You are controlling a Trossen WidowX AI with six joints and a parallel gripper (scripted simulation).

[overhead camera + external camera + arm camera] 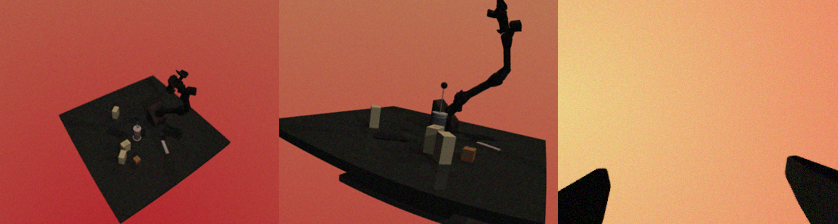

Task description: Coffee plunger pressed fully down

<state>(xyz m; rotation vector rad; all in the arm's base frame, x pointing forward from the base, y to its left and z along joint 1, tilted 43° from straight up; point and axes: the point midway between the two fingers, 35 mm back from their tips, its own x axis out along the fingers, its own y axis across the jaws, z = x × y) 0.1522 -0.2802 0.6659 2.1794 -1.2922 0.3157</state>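
Now: gripper tip 100 mm short of the coffee press, 200 mm to the left of it and 670 mm above it. From my gripper tip the other things lie so: orange cube 290 mm ahead, 10 mm to the right, 790 mm below.
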